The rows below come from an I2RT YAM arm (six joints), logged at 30 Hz.
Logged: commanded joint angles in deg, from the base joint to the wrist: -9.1 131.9 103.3 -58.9 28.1 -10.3; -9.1 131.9 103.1 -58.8 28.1 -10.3; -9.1 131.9 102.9 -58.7 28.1 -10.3; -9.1 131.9 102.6 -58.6 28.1 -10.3; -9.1 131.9 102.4 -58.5 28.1 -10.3; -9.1 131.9 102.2 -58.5 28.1 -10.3; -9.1 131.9 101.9 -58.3 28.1 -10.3; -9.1 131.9 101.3 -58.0 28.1 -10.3; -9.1 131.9 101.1 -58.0 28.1 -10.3; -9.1 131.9 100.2 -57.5 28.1 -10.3; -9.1 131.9 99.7 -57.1 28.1 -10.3; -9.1 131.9 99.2 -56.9 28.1 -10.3; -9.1 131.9 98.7 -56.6 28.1 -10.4; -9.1 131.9 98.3 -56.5 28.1 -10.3; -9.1 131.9 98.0 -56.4 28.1 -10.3; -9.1 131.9 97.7 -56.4 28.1 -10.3; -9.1 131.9 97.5 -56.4 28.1 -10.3; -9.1 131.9 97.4 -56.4 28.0 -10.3; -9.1 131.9 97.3 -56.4 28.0 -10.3; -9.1 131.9 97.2 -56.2 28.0 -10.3; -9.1 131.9 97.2 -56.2 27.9 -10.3; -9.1 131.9 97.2 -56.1 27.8 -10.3; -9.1 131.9 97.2 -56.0 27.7 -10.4
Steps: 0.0 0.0 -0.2 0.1 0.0 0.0; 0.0 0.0 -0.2 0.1 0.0 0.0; 0.0 0.0 -0.3 0.1 0.0 0.0; 0.0 0.0 -0.2 0.1 0.0 0.0; 0.0 0.0 -0.2 0.0 0.0 0.0; 0.0 0.0 -0.3 0.2 0.0 0.0; 0.0 0.0 -0.6 0.3 0.0 0.0; 0.0 0.0 -0.2 0.0 0.0 0.0; 0.0 0.0 -0.9 0.5 0.0 0.0; 0.0 0.0 -0.5 0.4 0.0 0.0; 0.0 0.0 -0.5 0.2 0.0 0.0; 0.0 0.0 -0.5 0.3 0.0 -0.1; 0.0 0.0 -0.4 0.1 0.0 0.1; 0.0 0.0 -0.3 0.1 0.0 0.0; 0.0 0.0 -0.3 0.0 0.0 0.0; 0.0 0.0 -0.2 0.0 0.0 0.0; 0.0 0.0 -0.1 0.0 -0.1 0.0; 0.0 0.0 -0.1 0.0 0.0 0.0; 0.0 0.0 -0.1 0.2 0.0 0.0; 0.0 0.0 0.0 0.0 -0.1 0.0; 0.0 0.0 0.0 0.1 -0.1 0.0; 0.0 0.0 0.0 0.1 -0.1 -0.1
